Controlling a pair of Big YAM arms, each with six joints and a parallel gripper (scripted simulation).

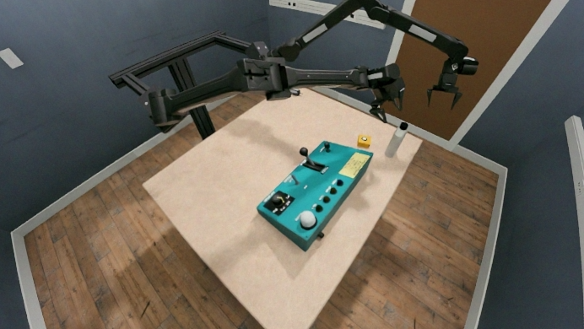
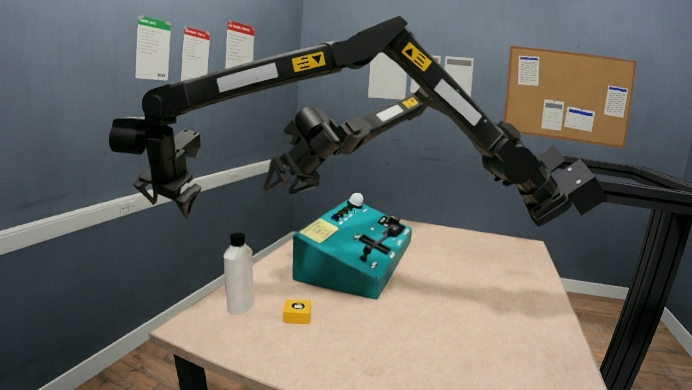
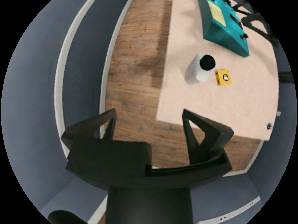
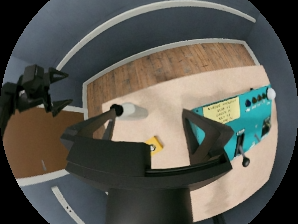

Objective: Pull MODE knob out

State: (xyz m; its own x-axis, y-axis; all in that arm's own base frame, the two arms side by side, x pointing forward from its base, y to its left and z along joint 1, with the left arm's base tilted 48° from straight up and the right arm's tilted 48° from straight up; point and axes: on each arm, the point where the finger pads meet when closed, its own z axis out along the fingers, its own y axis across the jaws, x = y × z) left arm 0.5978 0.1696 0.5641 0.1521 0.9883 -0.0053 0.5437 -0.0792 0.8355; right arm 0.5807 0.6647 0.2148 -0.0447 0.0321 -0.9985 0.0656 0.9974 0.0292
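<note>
Now: right hand 190 mm past the ball-topped lever, 290 mm to the left of it and 190 mm above it. Round my right hand: toggle: 170 mm behind, 410 mm to the right, 200 mm below; black knob: 180 mm behind, 170 mm to the right, 200 mm below.
</note>
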